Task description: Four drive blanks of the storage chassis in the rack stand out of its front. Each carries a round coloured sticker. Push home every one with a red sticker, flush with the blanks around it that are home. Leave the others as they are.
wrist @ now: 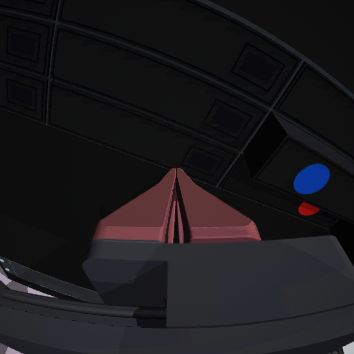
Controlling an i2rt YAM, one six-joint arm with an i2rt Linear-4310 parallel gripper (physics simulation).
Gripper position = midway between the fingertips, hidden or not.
Observation:
In view: my gripper (175, 176) and a dark rack (247, 106).

